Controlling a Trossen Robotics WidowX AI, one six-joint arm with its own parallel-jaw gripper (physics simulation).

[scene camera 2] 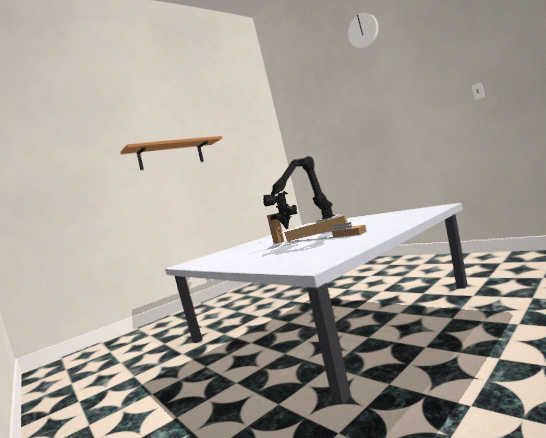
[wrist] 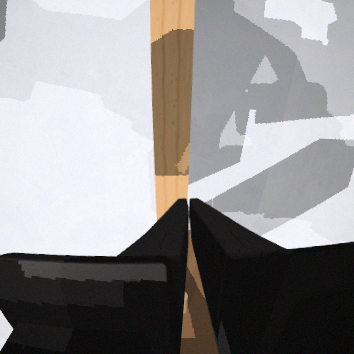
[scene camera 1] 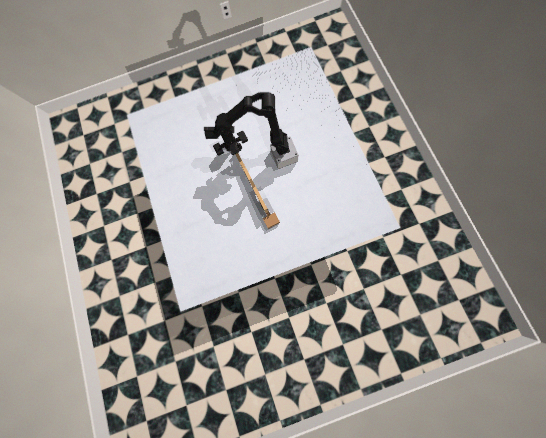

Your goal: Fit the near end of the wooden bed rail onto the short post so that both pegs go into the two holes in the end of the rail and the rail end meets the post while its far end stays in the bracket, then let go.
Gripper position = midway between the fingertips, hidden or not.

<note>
My gripper (wrist: 187,206) is shut, with nothing in its grasp. Also in view: a wooden bed rail (wrist: 171,36). I also see a wooden post (wrist: 196,324).
</note>
